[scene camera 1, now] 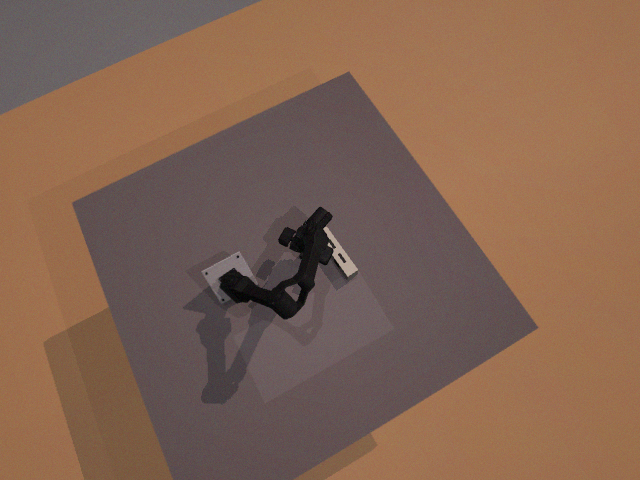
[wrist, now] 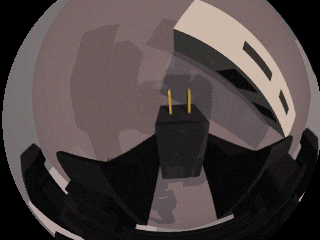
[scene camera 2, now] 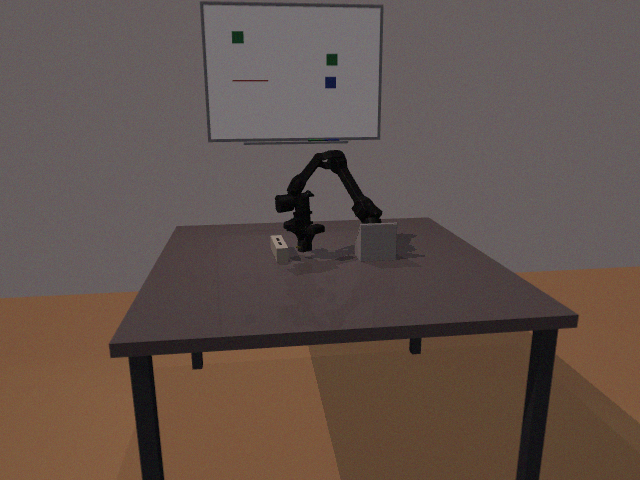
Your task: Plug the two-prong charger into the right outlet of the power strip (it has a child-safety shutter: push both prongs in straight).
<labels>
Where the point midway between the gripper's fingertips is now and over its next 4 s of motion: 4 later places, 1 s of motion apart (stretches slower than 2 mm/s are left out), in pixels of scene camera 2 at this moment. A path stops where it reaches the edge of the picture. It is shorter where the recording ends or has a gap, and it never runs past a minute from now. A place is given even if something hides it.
The gripper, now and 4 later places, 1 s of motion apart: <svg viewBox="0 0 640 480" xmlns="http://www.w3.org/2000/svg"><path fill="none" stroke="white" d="M305 248L306 247L301 246L296 247L294 247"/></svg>
</labels>
